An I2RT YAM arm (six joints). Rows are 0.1 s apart.
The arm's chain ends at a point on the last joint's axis. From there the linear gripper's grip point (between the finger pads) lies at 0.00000 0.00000 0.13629 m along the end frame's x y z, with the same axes.
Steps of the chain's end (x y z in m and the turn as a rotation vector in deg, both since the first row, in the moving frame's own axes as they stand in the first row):
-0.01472, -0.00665, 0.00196, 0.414, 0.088, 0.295
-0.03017, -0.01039, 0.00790, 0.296, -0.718, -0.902
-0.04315, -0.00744, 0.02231, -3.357, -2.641, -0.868
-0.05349, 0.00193, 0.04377, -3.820, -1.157, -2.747
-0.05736, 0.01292, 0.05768, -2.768, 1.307, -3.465
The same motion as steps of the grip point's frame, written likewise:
-0.01451, -0.00763, 0.00196, 0.414, 0.088, 0.295
-0.03188, -0.01108, 0.00789, 0.296, -0.718, -0.902
-0.04937, 0.00059, 0.02193, -3.357, -2.641, -0.868
-0.05602, 0.01107, 0.04344, -3.820, -1.157, -2.747
-0.05406, 0.01940, 0.05749, -2.768, 1.307, -3.465

